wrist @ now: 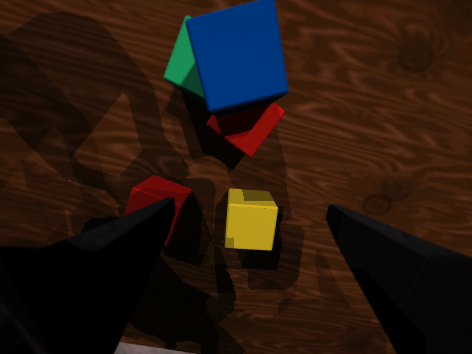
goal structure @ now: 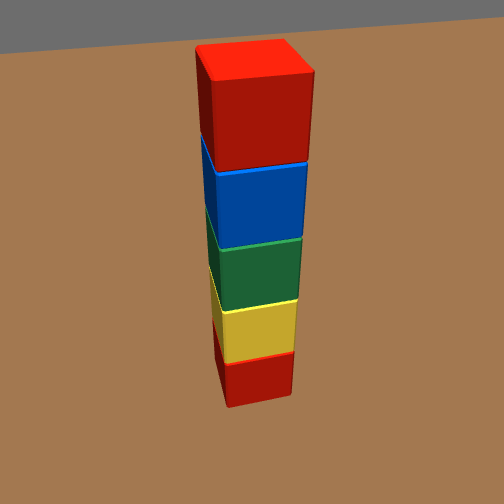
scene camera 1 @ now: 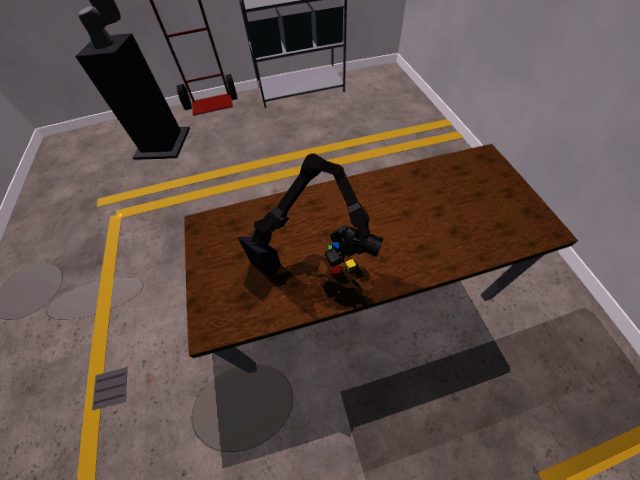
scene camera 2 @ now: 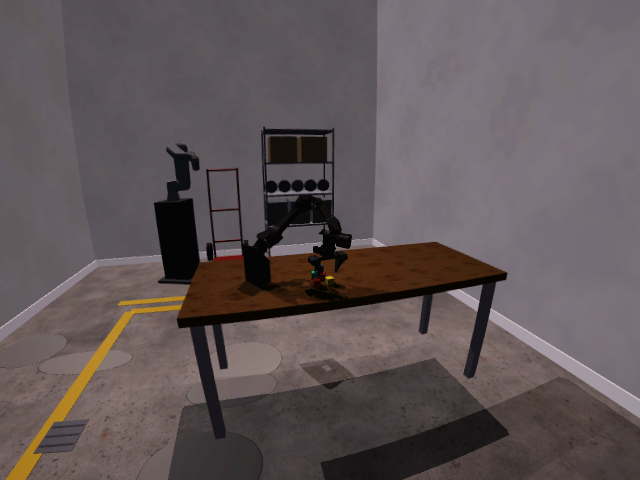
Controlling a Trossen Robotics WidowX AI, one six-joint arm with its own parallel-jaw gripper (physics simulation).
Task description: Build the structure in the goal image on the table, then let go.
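Seen in the pictures: gripper, fingertip midpoint: [wrist: 251, 208] [scene camera 1: 348, 258] [scene camera 2: 327, 273]; arm's base, link origin: [scene camera 1: 257, 243] [scene camera 2: 256, 252].
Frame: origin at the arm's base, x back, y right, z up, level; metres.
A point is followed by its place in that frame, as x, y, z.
A blue cube [scene camera 1: 336, 244] @[-0.301, -0.044, -0.083] [scene camera 2: 321, 268] @[-0.317, -0.039, -0.094] [wrist: 239, 55] @[-0.304, -0.048, -0.082] sits raised over a green block [scene camera 1: 330, 247] @[-0.276, -0.050, -0.116] [scene camera 2: 314, 274] @[-0.282, -0.028, -0.122] [wrist: 183, 60] @[-0.275, -0.040, -0.115] and a red block [scene camera 2: 322, 276] @[-0.323, -0.015, -0.127] [wrist: 260, 131] @[-0.330, -0.030, -0.115], hiding much of both in the wrist view. A second red block [scene camera 1: 336, 269] @[-0.300, 0.053, -0.116] [scene camera 2: 316, 283] @[-0.297, 0.069, -0.127] [wrist: 157, 192] @[-0.293, 0.036, -0.120] stands apart on the table, partly behind the left finger in the wrist view. A yellow cube [scene camera 1: 351, 265] @[-0.360, 0.035, -0.115] [scene camera 2: 329, 281] @[-0.357, 0.045, -0.128] [wrist: 251, 226] @[-0.357, 0.025, -0.115] stands to its right on the table. My gripper [scene camera 1: 348, 257] @[-0.347, 0.009, -0.103] [scene camera 2: 327, 268] @[-0.347, 0.009, -0.103] [wrist: 251, 208] @[-0.347, 0.009, -0.103] is open and empty above the table; the yellow cube shows between its fingertips in the wrist view.
The blocks stand on the wooden table [scene camera 1: 439, 206] @[-0.785, -0.290, -0.148] [scene camera 2: 403, 263] @[-0.793, -0.260, -0.148], nearer its front edge. The arm's dark base [scene camera 1: 261, 255] @[-0.029, 0.067, 0.025] [scene camera 2: 256, 266] @[-0.014, 0.063, -0.048] is to their left. A shelf rack, a red hand truck and a black pedestal stand behind the table.
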